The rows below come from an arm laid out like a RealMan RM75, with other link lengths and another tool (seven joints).
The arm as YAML. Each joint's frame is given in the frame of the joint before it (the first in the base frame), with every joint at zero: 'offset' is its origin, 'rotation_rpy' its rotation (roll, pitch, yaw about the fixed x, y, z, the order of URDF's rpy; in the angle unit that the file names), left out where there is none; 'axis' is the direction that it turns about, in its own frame. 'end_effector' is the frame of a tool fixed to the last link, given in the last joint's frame.
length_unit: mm
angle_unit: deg
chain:
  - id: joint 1
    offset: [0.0, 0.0, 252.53]
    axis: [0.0, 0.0, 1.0]
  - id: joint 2
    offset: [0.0, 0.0, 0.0]
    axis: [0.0, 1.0, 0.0]
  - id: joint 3
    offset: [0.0, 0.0, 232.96]
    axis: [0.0, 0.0, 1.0]
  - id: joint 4
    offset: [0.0, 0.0, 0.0]
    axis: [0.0, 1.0, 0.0]
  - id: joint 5
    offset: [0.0, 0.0, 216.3]
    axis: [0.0, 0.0, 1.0]
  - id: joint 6
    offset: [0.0, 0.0, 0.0]
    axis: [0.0, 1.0, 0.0]
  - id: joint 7
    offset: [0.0, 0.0, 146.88]
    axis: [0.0, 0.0, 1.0]
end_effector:
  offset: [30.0, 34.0, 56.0]
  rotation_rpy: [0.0, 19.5, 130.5]
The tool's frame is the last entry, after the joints.
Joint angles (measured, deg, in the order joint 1, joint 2, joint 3, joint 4, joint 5, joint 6, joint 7), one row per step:
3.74 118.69 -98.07 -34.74 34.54 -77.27 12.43
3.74 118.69 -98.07 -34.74 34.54 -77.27 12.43
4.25 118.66 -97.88 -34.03 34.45 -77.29 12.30
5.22 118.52 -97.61 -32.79 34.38 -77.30 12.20
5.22 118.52 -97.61 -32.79 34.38 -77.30 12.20
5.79 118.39 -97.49 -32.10 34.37 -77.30 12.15
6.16 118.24 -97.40 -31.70 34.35 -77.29 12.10
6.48 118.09 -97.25 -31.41 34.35 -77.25 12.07
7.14 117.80 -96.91 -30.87 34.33 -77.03 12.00
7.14 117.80 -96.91 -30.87 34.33 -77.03 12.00
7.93 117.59 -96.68 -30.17 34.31 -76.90 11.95
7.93 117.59 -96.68 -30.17 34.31 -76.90 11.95
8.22 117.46 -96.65 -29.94 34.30 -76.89 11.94
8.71 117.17 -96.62 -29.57 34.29 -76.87 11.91
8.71 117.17 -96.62 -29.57 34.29 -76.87 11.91
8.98 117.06 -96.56 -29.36 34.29 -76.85 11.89
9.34 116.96 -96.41 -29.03 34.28 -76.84 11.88
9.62 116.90 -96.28 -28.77 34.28 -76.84 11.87
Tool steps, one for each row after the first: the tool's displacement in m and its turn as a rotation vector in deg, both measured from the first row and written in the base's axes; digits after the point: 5 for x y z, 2 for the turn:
0.00000 0.00000 0.00000 0.00 0.00 0.00
0.00098 0.00140 -0.00075 -0.19 -0.31 -0.21
0.00241 0.00426 -0.00162 -0.55 -0.78 -0.46
0.00241 0.00426 -0.00162 -0.55 -0.78 -0.46
0.00313 0.00603 -0.00185 -0.75 -1.07 -0.57
0.00356 0.00731 -0.00148 -0.85 -1.33 -0.61
0.00399 0.00853 -0.00058 -0.86 -1.53 -0.66
0.00488 0.01133 0.00110 -0.93 -1.89 -0.80
0.00488 0.01133 0.00110 -0.93 -1.89 -0.80
0.00502 0.01445 0.00165 -1.11 -2.21 -0.83
0.00502 0.01445 0.00165 -1.11 -2.21 -0.83
0.00482 0.01565 0.00207 -1.17 -2.39 -0.77
0.00451 0.01775 0.00320 -1.28 -2.77 -0.64
0.00451 0.01775 0.00320 -1.28 -2.77 -0.64
0.00439 0.01887 0.00371 -1.31 -2.92 -0.61
0.00446 0.02020 0.00433 -1.31 -3.07 -0.62
0.00452 0.02121 0.00479 -1.30 -3.16 -0.63

